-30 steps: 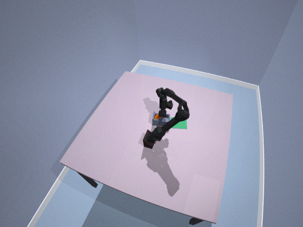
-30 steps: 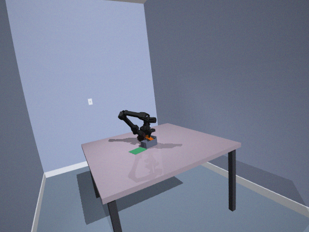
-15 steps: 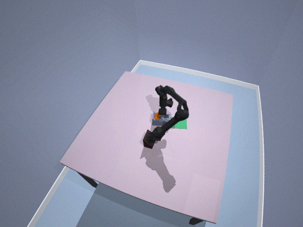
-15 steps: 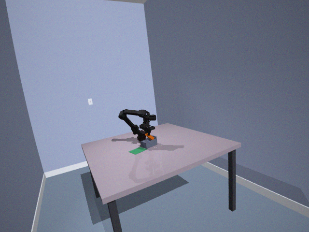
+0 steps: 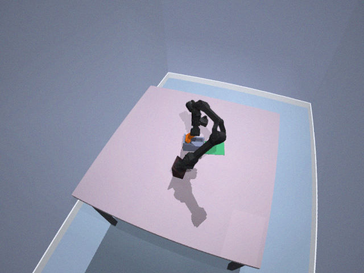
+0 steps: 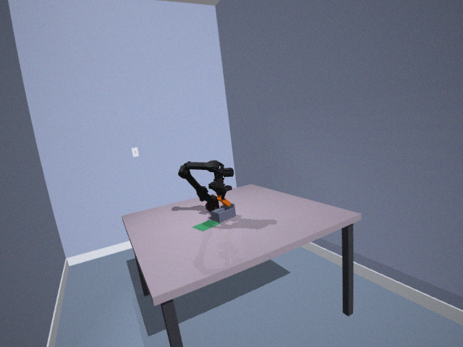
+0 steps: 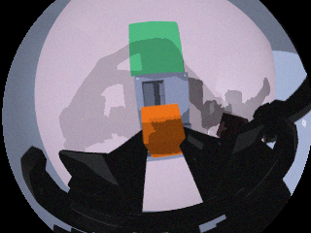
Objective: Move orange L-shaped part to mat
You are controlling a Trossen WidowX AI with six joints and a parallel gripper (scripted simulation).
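Right now my gripper tip is 16 cm above the green mat, 14 cm to the left of it and 4 cm short of it. The rest, counted from my gripper tip: orange L-shaped part (3 cm to the left, 3 cm below, 3 cm behind).
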